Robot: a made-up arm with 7 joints.
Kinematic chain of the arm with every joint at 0, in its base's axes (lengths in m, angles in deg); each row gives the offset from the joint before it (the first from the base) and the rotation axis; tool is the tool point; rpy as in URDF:
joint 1: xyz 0.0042 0.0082 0.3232 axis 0 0.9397 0.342
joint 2: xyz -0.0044 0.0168 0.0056 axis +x
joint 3: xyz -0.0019 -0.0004 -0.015 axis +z
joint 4: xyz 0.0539 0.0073 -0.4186 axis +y
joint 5: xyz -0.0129 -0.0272 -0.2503 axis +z
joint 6: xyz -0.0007 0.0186 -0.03 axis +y
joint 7: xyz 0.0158 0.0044 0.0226 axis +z
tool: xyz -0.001 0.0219 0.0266 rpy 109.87 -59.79 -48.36
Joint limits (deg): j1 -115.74..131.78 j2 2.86..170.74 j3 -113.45..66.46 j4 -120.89..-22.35 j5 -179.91..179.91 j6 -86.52..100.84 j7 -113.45..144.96
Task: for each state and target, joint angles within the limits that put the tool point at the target. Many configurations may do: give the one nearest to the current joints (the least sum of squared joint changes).
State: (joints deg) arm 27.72 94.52 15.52 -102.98 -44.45 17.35 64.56
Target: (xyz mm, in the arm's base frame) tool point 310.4 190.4 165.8
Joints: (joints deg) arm -16.18 49.29 -9.52 -119.28 -48.94 26.80 62.84
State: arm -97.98 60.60 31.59 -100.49 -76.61 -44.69 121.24
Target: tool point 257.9 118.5 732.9
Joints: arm -103.95 41.29 14.54 -102.89 -77.09 -43.18 121.72
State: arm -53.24 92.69 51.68 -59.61 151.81 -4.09 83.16
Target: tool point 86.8 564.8 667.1
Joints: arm -54.62 98.31 52.58 -45.66 149.95 -2.63 82.06
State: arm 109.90 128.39 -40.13 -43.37 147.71 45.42 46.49
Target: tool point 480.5 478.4 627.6
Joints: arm 71.23 159.67 -45.34 -22.35 148.65 79.76 31.30
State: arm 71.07 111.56 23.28 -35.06 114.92 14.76 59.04
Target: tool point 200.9 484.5 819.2
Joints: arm 21.99 136.64 32.86 -22.35 116.18 59.00 40.88
